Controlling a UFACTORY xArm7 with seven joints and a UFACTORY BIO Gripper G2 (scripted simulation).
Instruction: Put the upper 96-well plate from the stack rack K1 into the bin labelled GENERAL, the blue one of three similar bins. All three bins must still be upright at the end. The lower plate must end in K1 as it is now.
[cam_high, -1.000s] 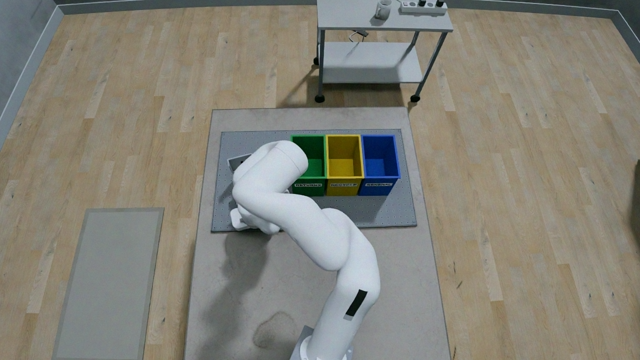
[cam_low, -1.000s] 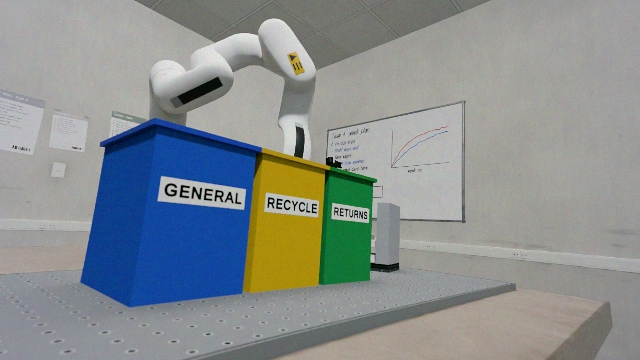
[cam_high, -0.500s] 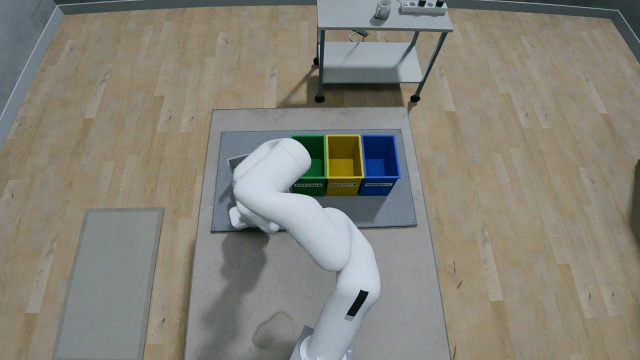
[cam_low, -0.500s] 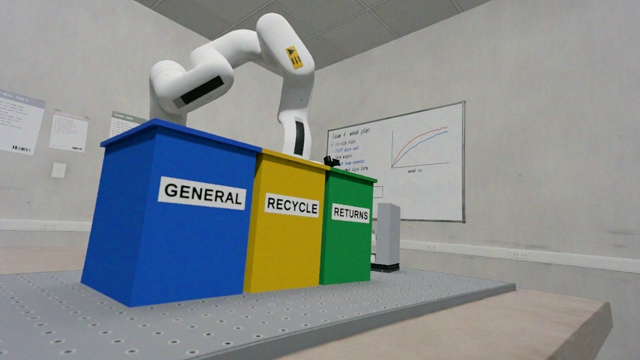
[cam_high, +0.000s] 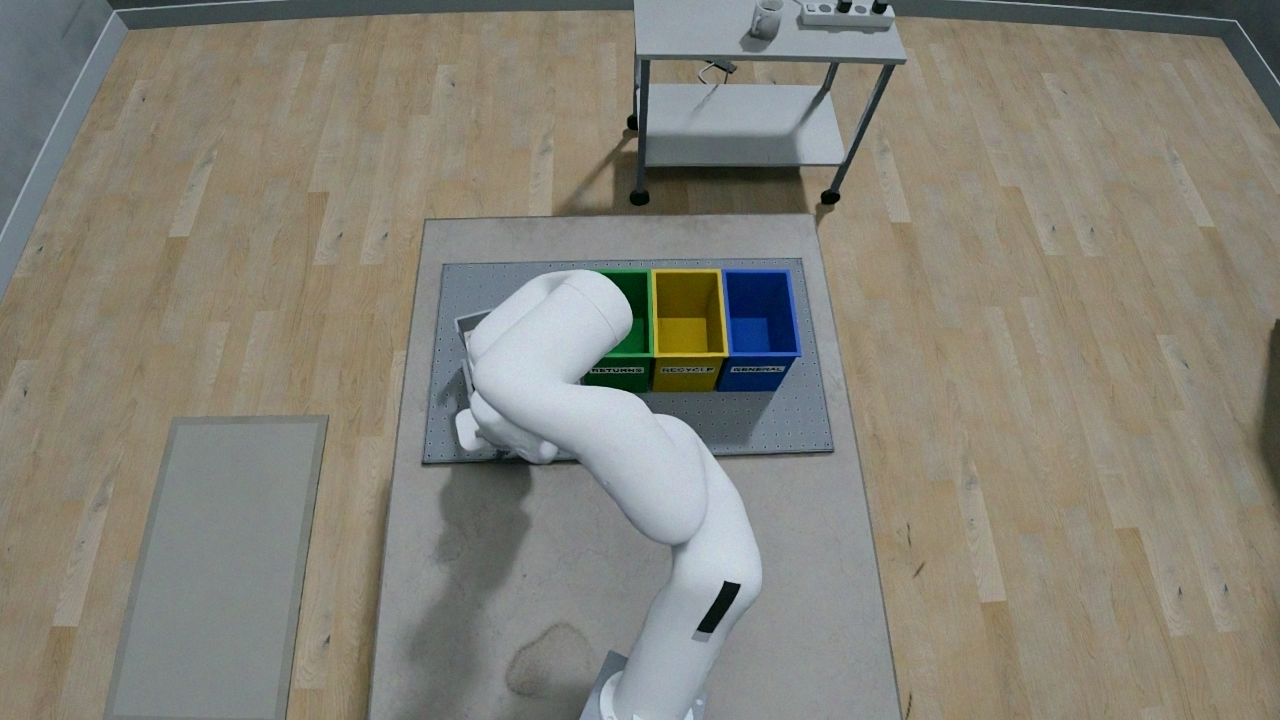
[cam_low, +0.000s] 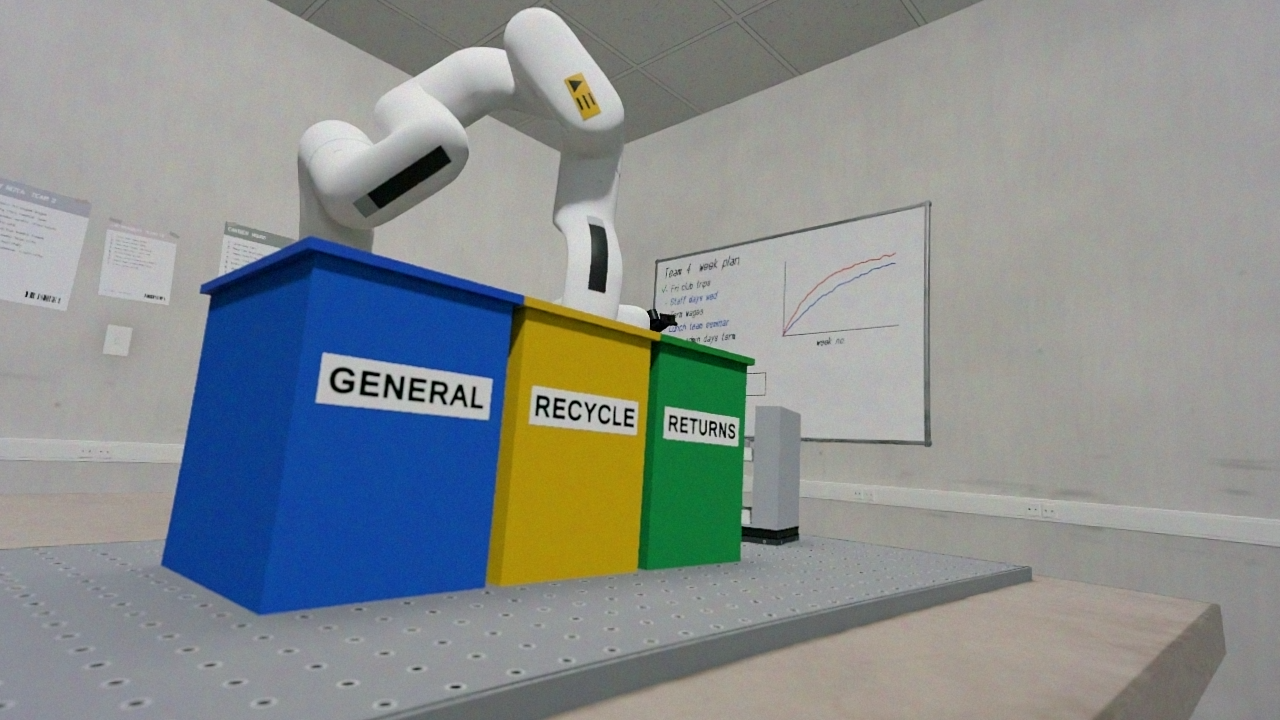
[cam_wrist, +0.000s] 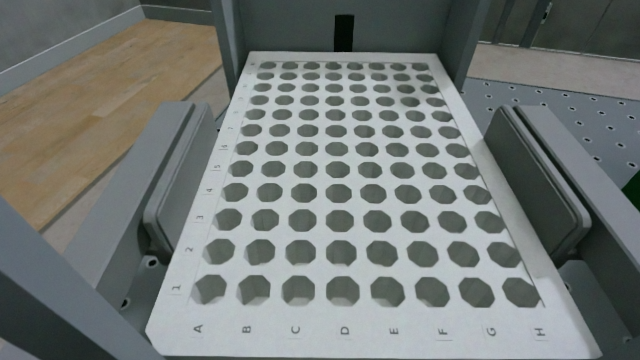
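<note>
My hand is 11 cm short of the blue general bin, 48 cm to the left of it and 2 cm above it. The rest, counted from my hand: yellow recycle bin 10 cm ahead, 35 cm to the right, 2 cm below; then green returns bin 9 cm ahead, 22 cm to the right, 2 cm below.
</note>
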